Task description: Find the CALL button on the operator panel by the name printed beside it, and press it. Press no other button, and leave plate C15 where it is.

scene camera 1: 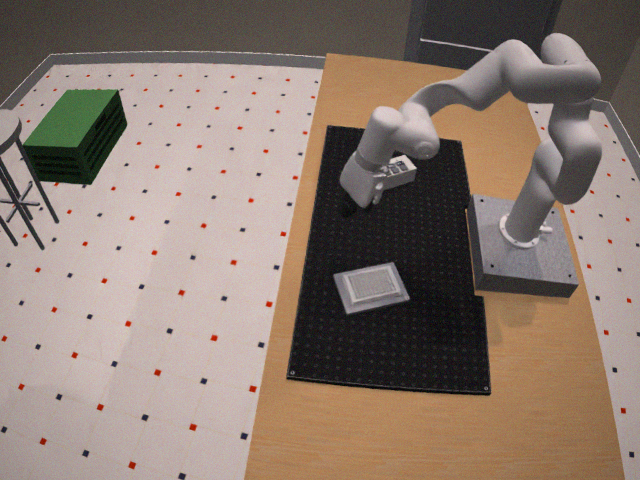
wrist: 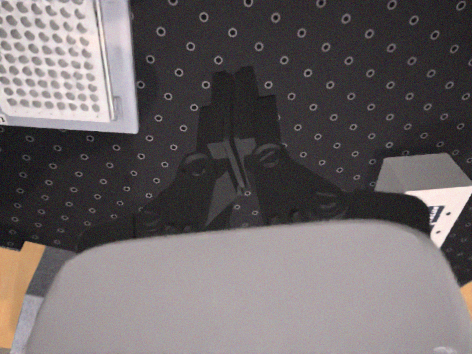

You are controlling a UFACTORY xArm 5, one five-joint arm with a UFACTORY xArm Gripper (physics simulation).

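Places are measured from the arm's base along level axes (x ahead, y right, z down), in centimetres.
Pixels of known places: gripper, fingertip midpoint: [scene camera 1: 346, 214] [wrist: 240, 96]; arm's base, origin of the base link: [scene camera 1: 518, 232].
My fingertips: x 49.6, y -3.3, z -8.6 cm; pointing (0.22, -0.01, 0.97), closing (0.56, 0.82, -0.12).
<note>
Ahead of a thing's pixels: the offset from my fingertips to its top centre. Level surfaces: height alone.
The operator panel @[dx -14.3, dy +28.1, dz +8.9 cm] [scene camera 1: 400, 179] [wrist: 423, 172] is a pale box near the far end of the black board, partly hidden behind the gripper in the scene view. Dark buttons show on its top there, but the printed names are too small to read. In the wrist view it is at the right, partly covered by the gripper. Plate C15 @[dx -6.6, dy -11.8, dz +11.9 cm] [scene camera 1: 371, 284] [wrist: 50, 65], white with many wells, lies on a grey holder @[dx -6.6, dy -11.8, dz +12.9 cm] [scene camera 1: 341, 289] [wrist: 122, 65]. My gripper [scene camera 1: 348, 209] [wrist: 240, 96] is shut and empty, above the board between panel and plate, apart from both.
The black perforated board @[dz +14.5 cm] [scene camera 1: 392, 356] [wrist: 310, 60] lies on the wooden table @[dz +15.8 cm] [scene camera 1: 361, 428] [wrist: 11, 295]. The robot's grey base block [scene camera 1: 522, 276] stands at the board's right edge. A green crate [scene camera 1: 77, 118] and a stool [scene camera 1: 6, 131] stand on the floor at the left.
</note>
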